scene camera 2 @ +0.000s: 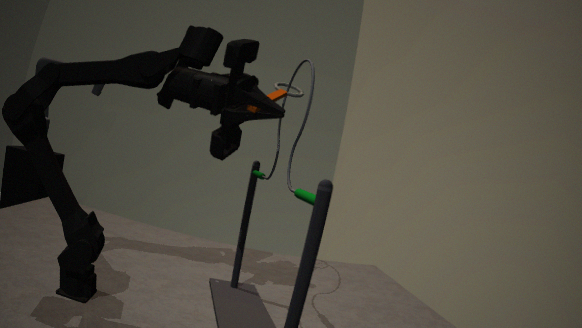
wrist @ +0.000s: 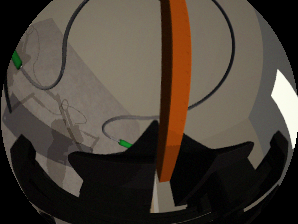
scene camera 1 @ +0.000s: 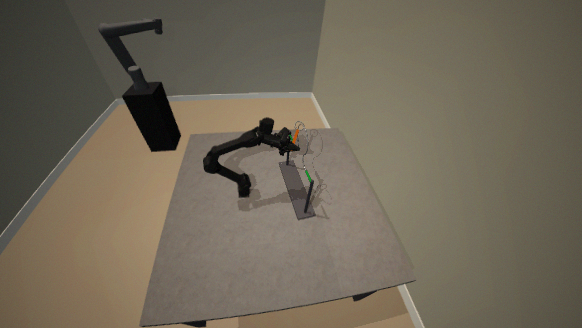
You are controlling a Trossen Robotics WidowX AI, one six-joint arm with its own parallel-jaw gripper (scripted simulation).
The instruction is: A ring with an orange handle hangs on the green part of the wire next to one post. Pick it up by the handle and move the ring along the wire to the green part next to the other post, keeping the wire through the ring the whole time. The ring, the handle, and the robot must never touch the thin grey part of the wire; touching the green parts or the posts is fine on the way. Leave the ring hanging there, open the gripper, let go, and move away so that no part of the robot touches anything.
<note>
My gripper (scene camera 2: 283, 114) holds a ring.
My gripper is seen too in the wrist view (wrist: 158, 124).
</note>
